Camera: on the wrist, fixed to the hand. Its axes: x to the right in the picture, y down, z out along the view.
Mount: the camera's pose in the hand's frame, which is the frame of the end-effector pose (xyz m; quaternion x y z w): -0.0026 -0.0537 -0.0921 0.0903 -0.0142 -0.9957 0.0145
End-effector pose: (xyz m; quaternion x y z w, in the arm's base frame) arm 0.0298 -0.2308 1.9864 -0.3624 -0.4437 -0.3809 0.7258
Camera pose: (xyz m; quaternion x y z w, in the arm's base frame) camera 0.0159 -0.3338 1.9625 -0.4967 0.4120 0.6830 0.3423
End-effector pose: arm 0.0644 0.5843 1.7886 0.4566 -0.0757 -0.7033 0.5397
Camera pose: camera 0.0940 0.6438 1.7052 -0.1207 -0.3823 0.5472 0.7347
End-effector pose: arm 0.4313 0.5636 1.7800 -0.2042 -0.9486 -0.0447 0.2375
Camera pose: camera 0.4513 0.4969 1.8608 -0.9624 0.2245 0.1486 0.0361
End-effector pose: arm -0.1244 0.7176 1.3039 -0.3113 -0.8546 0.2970 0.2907
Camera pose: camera -0.0792 0.7120 1.4004 0.8769 -0.2997 -0.2036 0.3159
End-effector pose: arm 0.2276 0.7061 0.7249 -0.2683 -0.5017 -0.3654 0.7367
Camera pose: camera 0.2337 0.6050 0.6915 -0.5570 0.3179 0.6897 0.3361
